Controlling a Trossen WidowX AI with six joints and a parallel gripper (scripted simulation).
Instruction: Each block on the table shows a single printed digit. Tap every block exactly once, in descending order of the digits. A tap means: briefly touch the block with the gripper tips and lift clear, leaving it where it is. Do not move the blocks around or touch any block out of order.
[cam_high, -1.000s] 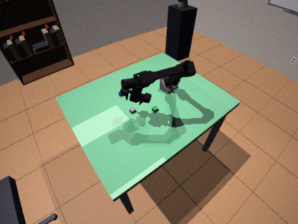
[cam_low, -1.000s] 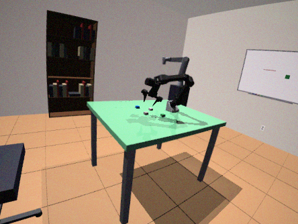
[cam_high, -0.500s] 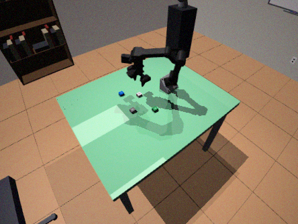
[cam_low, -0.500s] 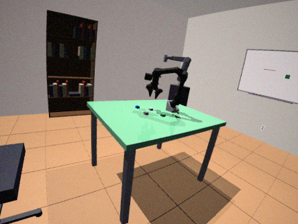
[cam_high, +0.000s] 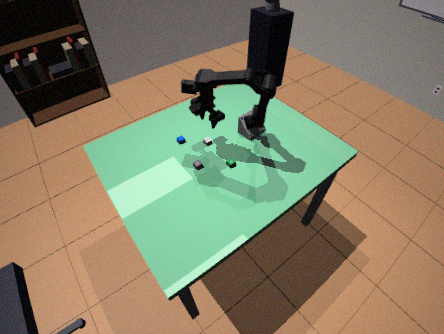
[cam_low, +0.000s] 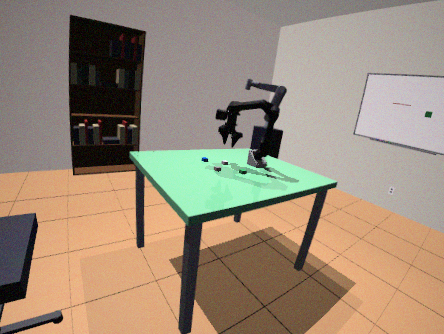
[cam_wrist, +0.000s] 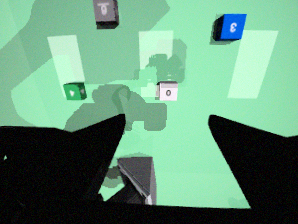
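The grey block lies 120 mm below my gripper tip, 120 mm ahead of it and 100 mm to the left of it. The rest, counted from my gripper tip: green block (170 mm to the left, 120 mm below, 10 mm behind); white block (120 mm below, 10 mm to the right); blue block (120 mm below, 110 mm ahead, 100 mm to the right).
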